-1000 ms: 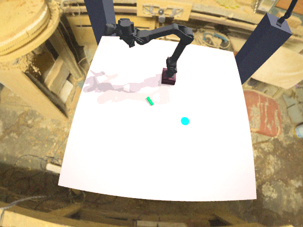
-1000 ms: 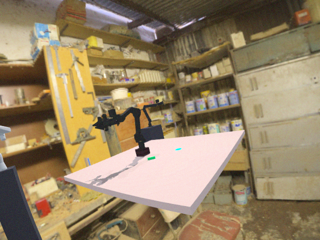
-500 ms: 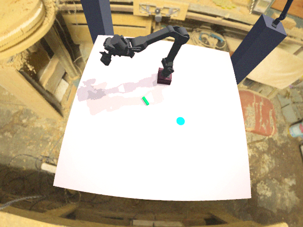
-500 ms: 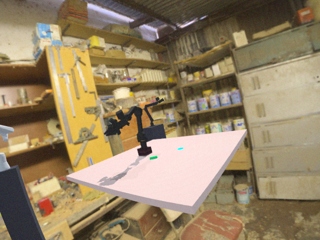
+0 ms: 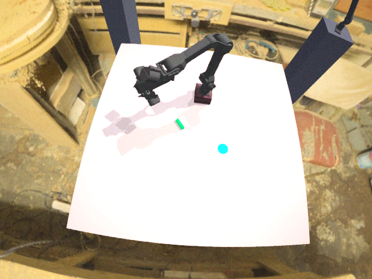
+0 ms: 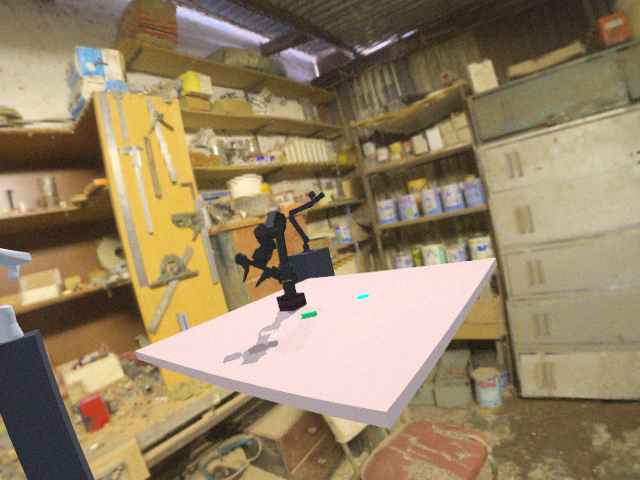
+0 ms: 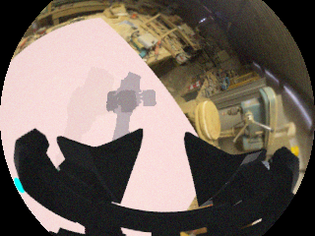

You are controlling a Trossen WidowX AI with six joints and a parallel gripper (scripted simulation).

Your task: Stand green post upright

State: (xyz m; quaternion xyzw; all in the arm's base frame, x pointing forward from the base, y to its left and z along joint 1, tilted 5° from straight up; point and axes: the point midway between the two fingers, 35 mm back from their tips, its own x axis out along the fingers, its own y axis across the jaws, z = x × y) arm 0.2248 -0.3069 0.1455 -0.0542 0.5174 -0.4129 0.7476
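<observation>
The green post lies 23 cm to the left of my gripper tip and 20 cm below it. The rest, counted from my gripper tip: cyan circle: 50 cm to the left, 21 cm below, 8 cm ahead.
</observation>
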